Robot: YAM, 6 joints.
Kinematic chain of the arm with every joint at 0, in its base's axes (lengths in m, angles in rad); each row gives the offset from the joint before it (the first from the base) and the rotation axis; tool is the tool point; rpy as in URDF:
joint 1: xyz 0 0 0.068 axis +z
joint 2: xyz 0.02 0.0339 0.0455 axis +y
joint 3: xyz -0.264 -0.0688 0 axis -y
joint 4: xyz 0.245 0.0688 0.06 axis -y
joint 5: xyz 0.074 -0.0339 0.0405 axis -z
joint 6: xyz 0.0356 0 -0.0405 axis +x
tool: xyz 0 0 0 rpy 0 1.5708 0
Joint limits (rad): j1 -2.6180..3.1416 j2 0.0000..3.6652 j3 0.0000..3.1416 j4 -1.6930..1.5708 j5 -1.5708..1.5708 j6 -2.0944..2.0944
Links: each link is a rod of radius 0.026 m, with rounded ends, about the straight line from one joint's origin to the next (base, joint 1, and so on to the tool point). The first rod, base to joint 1, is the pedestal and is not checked.
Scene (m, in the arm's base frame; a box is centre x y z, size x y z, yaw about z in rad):
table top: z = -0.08
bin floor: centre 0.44 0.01 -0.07 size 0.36 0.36 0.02 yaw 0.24
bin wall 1: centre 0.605 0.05 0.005 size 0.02 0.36 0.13 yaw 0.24
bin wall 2: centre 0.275 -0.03 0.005 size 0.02 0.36 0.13 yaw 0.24
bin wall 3: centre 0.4 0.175 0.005 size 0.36 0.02 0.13 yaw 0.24
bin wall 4: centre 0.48 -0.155 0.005 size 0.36 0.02 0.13 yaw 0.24
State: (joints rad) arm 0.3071 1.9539 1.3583 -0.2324 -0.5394 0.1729
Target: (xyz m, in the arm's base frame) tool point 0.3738 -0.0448 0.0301
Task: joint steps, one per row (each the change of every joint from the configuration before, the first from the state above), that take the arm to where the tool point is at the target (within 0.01 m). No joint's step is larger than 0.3 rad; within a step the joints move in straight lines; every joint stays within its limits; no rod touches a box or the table.
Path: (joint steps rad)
1: -0.2354 0.1434 -0.0980 -0.0176 0.0257 0.0000
2: -0.2353 0.1435 -0.0980 -0.0177 0.0257 0.0000

